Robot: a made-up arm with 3 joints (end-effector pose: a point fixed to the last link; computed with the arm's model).
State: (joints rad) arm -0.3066 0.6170 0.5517
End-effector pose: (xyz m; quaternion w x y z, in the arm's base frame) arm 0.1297 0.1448 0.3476 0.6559 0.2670 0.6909 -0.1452
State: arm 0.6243 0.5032 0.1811
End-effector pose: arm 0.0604 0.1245 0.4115 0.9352 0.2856 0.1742 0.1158
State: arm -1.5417 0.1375 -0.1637
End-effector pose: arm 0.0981 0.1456 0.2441 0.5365 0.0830 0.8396 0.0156
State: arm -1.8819 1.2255 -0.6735
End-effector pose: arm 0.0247 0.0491 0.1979 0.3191 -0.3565 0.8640 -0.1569
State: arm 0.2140 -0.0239 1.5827
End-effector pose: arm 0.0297 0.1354 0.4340 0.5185 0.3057 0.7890 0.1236
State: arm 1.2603 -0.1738 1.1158
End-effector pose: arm -0.0687 0.1084 0.3578 0.8779 0.1857 0.1696 0.4075
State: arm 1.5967 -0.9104 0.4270
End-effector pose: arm -0.0477 0.0917 0.2744 0.6954 -0.2002 -0.4526 0.5211
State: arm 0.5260 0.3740 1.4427
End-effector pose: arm 0.0350 0.1322 0.4371 0.5916 0.4303 0.6759 0.0894
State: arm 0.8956 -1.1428 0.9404
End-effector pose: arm -0.0596 0.0647 0.3121 0.7867 -0.1618 0.0458 0.5940
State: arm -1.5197 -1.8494 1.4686
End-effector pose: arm 0.0932 0.0363 0.3912 0.0514 0.1697 0.7993 0.5742
